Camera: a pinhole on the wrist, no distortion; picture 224 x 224 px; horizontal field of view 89.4 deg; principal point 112.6 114.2 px. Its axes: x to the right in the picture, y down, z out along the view. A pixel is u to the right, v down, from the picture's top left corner.
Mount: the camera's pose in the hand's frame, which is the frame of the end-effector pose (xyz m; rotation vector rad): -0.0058 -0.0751 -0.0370 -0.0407 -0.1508 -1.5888
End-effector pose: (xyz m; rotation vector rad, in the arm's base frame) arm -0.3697 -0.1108 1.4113 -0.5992 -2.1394 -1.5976
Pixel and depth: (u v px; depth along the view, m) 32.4 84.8 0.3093
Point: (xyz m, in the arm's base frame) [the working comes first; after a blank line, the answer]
In the camera's frame: -0.2192 -0.0803 0.3093

-0.1992 0.1535 1.4355
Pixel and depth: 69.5 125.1 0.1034
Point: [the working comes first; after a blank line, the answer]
In the camera's frame: -0.0394 0.0100 0.1034

-0.3851 -0.0580 1.3753
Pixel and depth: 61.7 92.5 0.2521
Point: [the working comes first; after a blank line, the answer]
In the camera's frame: -0.1134 -0.0483 0.2521

-0.2869 0.0881 1.3761
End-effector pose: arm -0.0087 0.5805 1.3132 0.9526 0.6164 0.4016
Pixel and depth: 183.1 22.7 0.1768
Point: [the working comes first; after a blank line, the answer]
In the camera's frame: 0.1101 -0.1429 0.1768

-0.0331 0.3139 1.2882
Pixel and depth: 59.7 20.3 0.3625
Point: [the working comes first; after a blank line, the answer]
In the camera's frame: -0.1694 -0.3008 0.3625

-0.0828 0.2928 1.6551
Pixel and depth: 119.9 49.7 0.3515
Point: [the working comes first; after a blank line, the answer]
In the camera's frame: 0.0227 -0.2003 0.3515

0.0128 0.2334 1.4696
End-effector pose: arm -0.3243 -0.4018 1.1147 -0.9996 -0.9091 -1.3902
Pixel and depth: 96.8 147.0 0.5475
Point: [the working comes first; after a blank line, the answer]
In the camera's frame: -0.0764 0.1587 0.5475

-0.2263 0.0304 1.3953
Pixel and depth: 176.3 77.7 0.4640
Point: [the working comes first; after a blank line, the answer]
In the camera's frame: 0.2612 -0.1496 0.4640

-0.5704 0.0966 1.0900
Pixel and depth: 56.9 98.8 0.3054
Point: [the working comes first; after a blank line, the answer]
In the camera's frame: -0.1503 -0.0416 0.3054

-0.1968 -0.1574 1.1345
